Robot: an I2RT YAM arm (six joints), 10 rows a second.
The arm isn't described. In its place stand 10 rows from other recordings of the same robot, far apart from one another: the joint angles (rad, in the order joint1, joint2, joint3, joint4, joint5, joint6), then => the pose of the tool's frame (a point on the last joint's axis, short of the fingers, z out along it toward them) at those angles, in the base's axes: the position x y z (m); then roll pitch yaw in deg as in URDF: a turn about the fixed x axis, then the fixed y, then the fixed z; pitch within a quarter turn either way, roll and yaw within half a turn.
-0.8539, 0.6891, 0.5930, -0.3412, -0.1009, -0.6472 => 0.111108 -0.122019 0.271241 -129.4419 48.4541 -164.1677
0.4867, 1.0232, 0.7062, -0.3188, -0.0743, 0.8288 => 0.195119 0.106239 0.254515 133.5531 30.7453 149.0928
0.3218, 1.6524, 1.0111, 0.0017, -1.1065, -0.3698 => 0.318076 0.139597 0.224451 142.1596 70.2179 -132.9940
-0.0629, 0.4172, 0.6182, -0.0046, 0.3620, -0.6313 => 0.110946 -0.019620 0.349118 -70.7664 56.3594 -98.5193
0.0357, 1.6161, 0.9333, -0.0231, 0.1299, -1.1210 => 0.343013 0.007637 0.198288 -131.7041 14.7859 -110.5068
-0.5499, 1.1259, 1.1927, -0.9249, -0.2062, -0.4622 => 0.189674 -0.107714 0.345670 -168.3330 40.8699 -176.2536
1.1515, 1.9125, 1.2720, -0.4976, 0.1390, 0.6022 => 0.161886 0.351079 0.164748 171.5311 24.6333 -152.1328
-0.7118, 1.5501, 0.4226, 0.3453, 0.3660, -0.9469 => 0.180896 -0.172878 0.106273 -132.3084 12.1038 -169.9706
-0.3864, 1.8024, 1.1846, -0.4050, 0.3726, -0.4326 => 0.338663 -0.151777 0.185982 -147.8062 20.0424 -177.5796
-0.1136, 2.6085, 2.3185, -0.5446, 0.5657, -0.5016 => 0.563331 -0.083476 0.157996 -132.9884 23.4391 -160.2497
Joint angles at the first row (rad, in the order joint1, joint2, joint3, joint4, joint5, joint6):
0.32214 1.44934 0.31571 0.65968 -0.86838 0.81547
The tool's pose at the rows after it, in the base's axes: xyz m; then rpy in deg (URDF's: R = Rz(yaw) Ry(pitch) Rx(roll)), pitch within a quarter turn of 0, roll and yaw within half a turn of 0:
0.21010 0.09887 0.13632 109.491 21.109 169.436
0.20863 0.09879 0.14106 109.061 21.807 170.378
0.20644 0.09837 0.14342 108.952 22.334 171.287
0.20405 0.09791 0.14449 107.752 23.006 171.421
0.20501 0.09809 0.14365 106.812 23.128 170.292
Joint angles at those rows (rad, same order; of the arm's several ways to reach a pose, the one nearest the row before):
0.32212 1.42486 0.32285 0.59650 -0.87266 0.78110
0.32215 1.39694 0.32734 0.56725 -0.88959 0.76700
0.32215 1.37576 0.32675 0.54266 -0.90280 0.75038
0.32214 1.36683 0.31273 0.57408 -0.91759 0.75937
0.32216 1.38250 0.30372 0.62976 -0.91126 0.78728

